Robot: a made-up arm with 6 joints.
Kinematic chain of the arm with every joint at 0, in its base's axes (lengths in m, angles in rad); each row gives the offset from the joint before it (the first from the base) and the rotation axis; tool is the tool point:
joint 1: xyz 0 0 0.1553 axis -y
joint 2: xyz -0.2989 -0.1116 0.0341 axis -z
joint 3: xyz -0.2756 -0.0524 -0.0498 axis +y
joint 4: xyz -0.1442 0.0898 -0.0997 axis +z
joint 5: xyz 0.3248 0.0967 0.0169 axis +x
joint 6: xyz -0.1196 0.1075 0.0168 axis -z
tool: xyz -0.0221 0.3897 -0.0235
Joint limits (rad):
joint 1: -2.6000..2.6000
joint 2: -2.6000..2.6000
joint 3: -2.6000..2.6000
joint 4: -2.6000..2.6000
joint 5: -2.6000..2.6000
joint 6: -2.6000..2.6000
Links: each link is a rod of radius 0.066 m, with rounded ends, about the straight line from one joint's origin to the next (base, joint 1, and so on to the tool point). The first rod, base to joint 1, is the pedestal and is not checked.
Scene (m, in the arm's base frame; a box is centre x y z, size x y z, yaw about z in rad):
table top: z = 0
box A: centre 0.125 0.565 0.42 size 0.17 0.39 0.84 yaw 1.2
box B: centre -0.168 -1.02 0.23 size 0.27 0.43 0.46 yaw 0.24
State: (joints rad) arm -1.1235 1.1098 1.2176 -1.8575 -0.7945 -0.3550
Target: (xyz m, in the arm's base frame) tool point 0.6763 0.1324 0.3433
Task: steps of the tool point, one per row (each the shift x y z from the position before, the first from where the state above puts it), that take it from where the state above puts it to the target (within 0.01 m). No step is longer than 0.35 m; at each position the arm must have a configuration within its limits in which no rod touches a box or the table.
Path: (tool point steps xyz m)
1: 0.1326 0.1270 0.2011
2: 0.2518 0.0667 0.1498
3: 0.2982 -0.0465 0.0700
4: 0.2494 -0.1696 -0.0020
5: 0.1715 -0.0036 -0.1133
6: 0.1401 -0.0405 -0.1642
7: 0.0773 -0.0708 -0.1962
8: -0.0029 -0.0859 -0.1965

